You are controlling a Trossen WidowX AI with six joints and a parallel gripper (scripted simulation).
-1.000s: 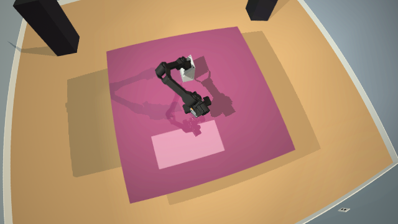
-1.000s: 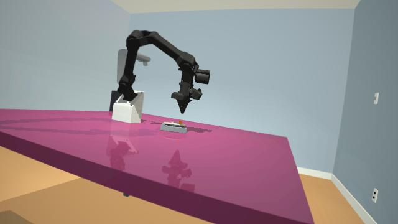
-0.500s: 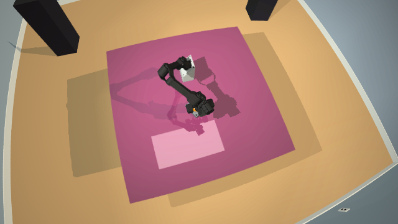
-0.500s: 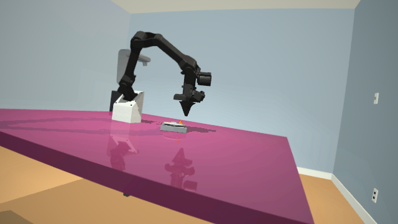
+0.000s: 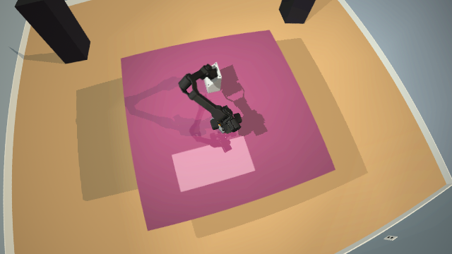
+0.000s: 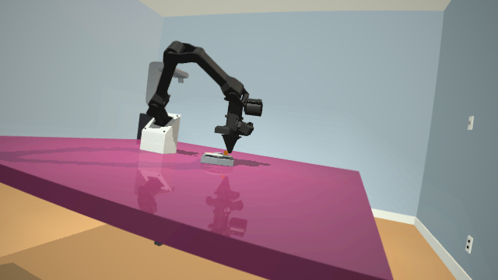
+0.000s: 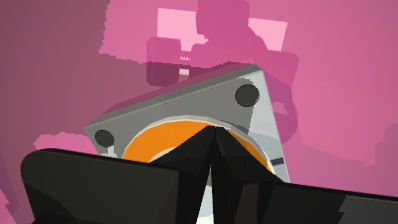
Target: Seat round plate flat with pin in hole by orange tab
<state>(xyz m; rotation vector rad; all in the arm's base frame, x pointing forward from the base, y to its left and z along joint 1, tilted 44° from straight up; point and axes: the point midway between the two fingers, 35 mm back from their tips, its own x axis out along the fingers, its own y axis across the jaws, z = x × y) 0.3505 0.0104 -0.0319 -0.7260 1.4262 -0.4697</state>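
Right now my gripper tip is 5 cm past the base and 2 cm above it.
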